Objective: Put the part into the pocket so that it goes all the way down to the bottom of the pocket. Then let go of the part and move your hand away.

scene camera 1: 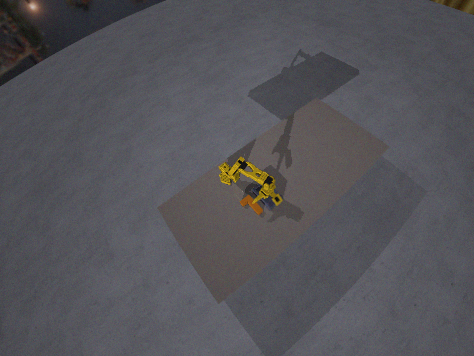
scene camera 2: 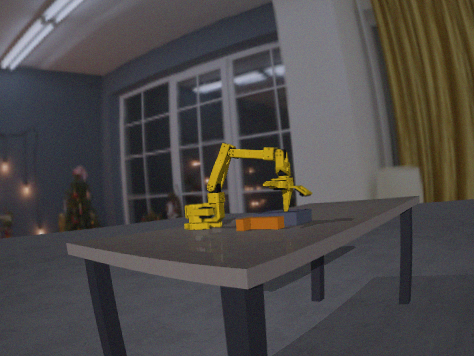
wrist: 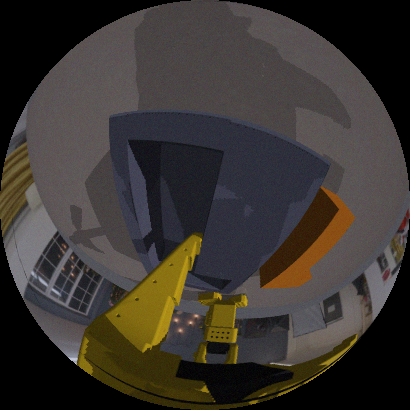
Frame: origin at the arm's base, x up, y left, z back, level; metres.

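Seen in the pictures: end effector, tool point: (scene camera 1: 268, 195) (wrist: 201, 241); arm's base, origin of the base link: (scene camera 1: 231, 178) (scene camera 2: 208, 227) (wrist: 225, 295).
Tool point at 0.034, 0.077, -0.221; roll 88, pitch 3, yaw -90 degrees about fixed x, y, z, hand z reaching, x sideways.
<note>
Pixels of each thing's top centre, then the offset from my tool point to it, as dx, dy, dz. Level surfaces: height alone.
- orange L-shaped part, middle of its top: (wrist: 314, 263) (scene camera 2: 259, 218) (scene camera 1: 251, 205) -0.004, -0.103, +0.016
- block, middle of its top: (wrist: 193, 254) (scene camera 2: 282, 211) (scene camera 1: 267, 193) +0.003, +0.003, +0.011
- table, its level: dx -0.034
The orange L-shaped part (scene camera 1: 256, 207) (scene camera 2: 260, 223) (wrist: 336, 232) lies flat on the table, beside the blue-grey block and outside its pocket. The block (scene camera 1: 271, 204) (scene camera 2: 301, 216) (wrist: 250, 215) has a dark, deep pocket (wrist: 192, 175); the fixed jaw hides some of its near part. My gripper (scene camera 1: 265, 201) (scene camera 2: 298, 202) is fully open and empty, above the block. In the wrist view one notched jaw shows, its tip drawn over the pocket's edge, with the part off to the right. In the scene camera 2 view this jaw points down close above the block.
The arm's yellow base (scene camera 1: 226, 176) (scene camera 2: 202, 217) (wrist: 221, 320) stands on the table (scene camera 1: 215, 240) (scene camera 2: 165, 252) near the part and the block. Shadows of the arm fall across the table top. The table's edges show in both scene views.
</note>
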